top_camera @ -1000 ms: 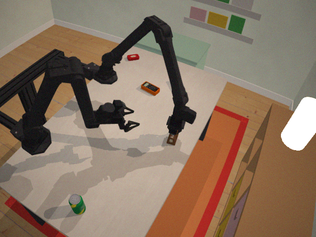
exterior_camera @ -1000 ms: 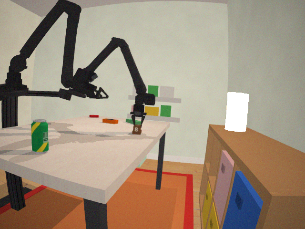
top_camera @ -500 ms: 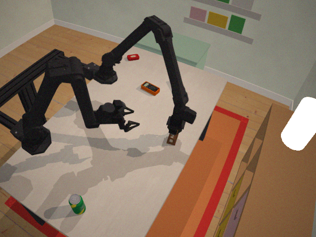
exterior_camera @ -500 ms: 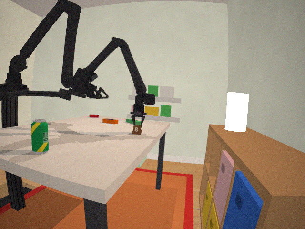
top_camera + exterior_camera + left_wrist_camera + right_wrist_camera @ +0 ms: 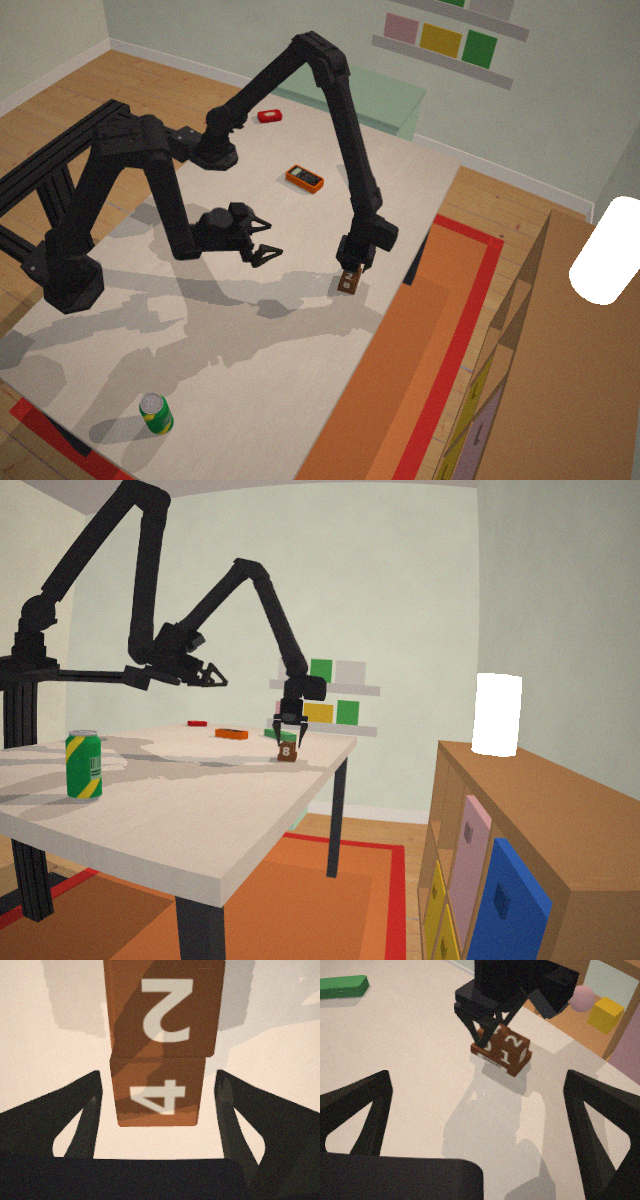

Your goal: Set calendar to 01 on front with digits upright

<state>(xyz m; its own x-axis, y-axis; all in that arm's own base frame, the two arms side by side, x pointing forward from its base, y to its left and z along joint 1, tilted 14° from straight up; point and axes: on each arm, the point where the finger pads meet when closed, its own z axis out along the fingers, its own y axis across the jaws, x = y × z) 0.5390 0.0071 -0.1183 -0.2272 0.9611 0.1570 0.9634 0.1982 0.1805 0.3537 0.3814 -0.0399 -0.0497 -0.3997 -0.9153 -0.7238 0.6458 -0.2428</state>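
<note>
My left gripper is now 20 mm to the left of the brown tray and 30 mm above it. Also, from my left hand: red item: 660 mm behind, 580 mm to the left, 20 mm below; then brown number cube: 10 mm ahead, 40 mm to the right, 10 mm below; then orange multimeter: 330 mm behind, 300 mm to the left, 20 mm below.
</note>
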